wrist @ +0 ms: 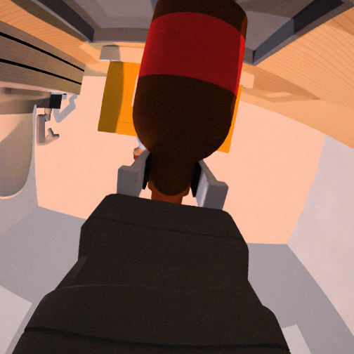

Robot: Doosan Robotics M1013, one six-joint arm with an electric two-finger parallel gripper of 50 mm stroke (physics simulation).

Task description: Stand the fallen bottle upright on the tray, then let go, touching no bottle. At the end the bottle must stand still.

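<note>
A dark brown bottle (185, 110) with a red label band fills the upper middle of the wrist view. Its neck is towards my gripper and its base points towards the top edge of the view. My gripper (171, 165) is shut on the bottle's neck, one grey finger on each side. The grey tray (120, 17) with dark raised walls shows behind the bottle's base at the top of the view, partly hidden by the bottle. Whether the base touches the tray cannot be told.
The wooden table top (310, 65) shows around the tray. An orange piece (116, 100) shows behind the bottle. A slatted grey-brown object (40, 60) and a pale rounded body (12, 150) are at the left. A small grey hooked object (44, 131) is near them.
</note>
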